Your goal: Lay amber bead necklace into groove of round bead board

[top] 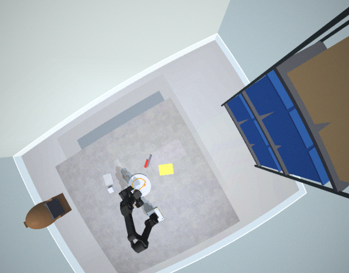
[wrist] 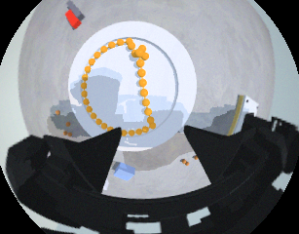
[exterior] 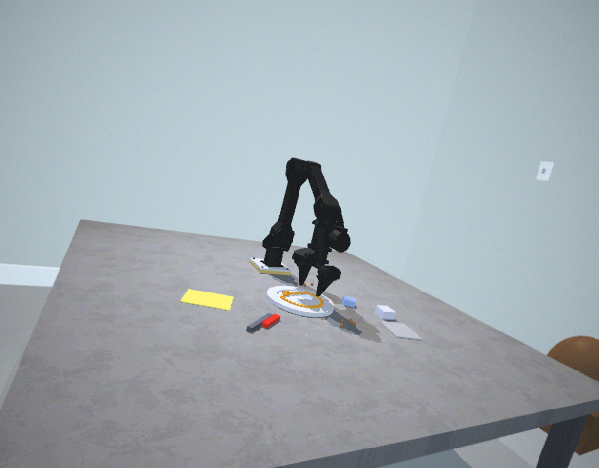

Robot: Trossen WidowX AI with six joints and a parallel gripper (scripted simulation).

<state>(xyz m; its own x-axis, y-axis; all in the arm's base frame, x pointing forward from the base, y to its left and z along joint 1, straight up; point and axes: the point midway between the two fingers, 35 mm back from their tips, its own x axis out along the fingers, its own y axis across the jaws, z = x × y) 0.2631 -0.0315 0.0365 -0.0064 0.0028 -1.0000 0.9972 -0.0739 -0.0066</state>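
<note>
My gripper tip is now 30 mm short of the round white bead board, 60 mm to the left of it and 10 mm above it. The rest, counted from my gripper tip: white block (170 mm ahead, 170 mm to the left, 10 mm below); then blue block (70 mm ahead, 110 mm to the left, 10 mm below); then grey tool (140 mm ahead, 250 mm to the right, 10 mm below).
</note>
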